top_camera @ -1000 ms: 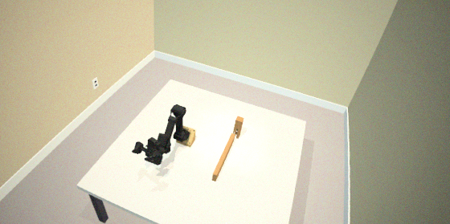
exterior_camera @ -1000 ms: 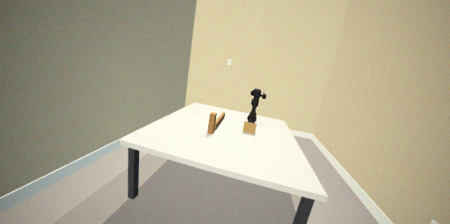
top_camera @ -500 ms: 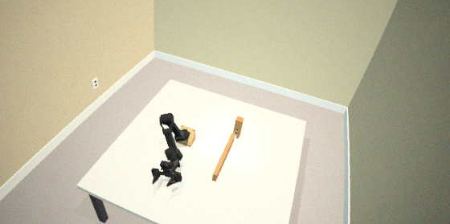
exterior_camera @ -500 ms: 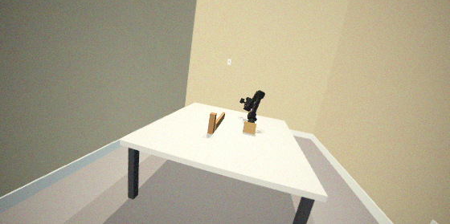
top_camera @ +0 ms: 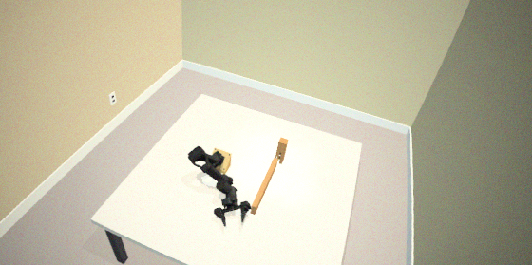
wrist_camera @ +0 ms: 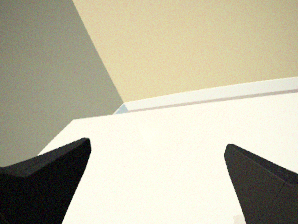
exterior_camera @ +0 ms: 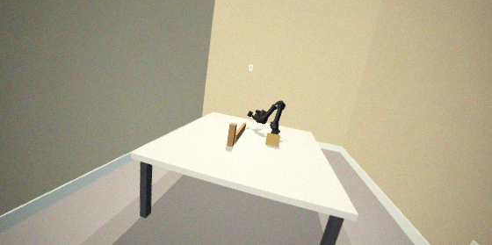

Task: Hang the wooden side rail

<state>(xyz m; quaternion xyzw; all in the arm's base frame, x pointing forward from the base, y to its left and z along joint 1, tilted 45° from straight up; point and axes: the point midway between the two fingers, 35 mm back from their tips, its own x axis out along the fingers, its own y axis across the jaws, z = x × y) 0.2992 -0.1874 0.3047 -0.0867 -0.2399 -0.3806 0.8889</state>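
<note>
My gripper tip is 2 cm past the upright headboard post, 64 cm to the right of it and 3 cm above it.
</note>
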